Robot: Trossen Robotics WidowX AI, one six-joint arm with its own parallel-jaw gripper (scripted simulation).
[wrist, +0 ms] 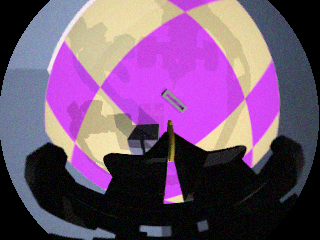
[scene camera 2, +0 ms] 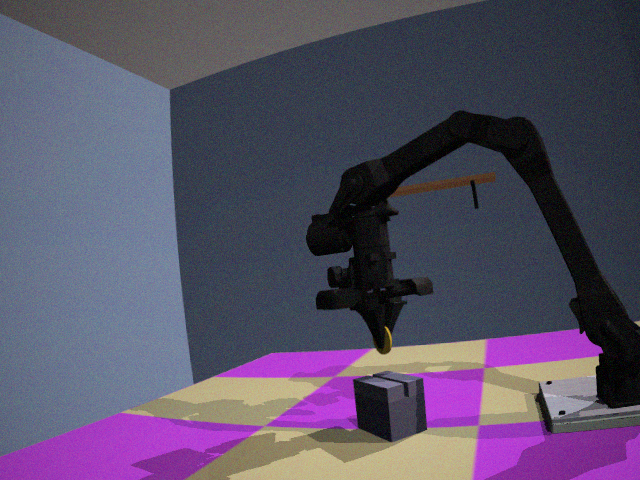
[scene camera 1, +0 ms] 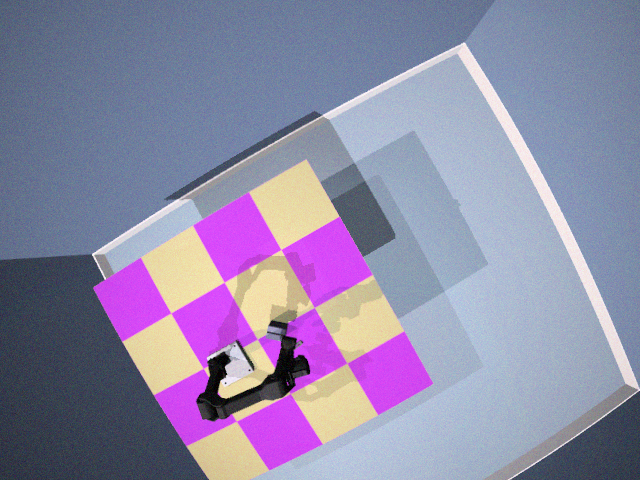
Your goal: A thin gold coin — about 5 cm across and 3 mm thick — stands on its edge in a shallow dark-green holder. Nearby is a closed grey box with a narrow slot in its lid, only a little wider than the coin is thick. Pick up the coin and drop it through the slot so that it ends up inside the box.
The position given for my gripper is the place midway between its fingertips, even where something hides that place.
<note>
My gripper (scene camera 2: 382, 348) carries a gold coin.
My gripper also shows in the wrist view (wrist: 168, 134).
</note>
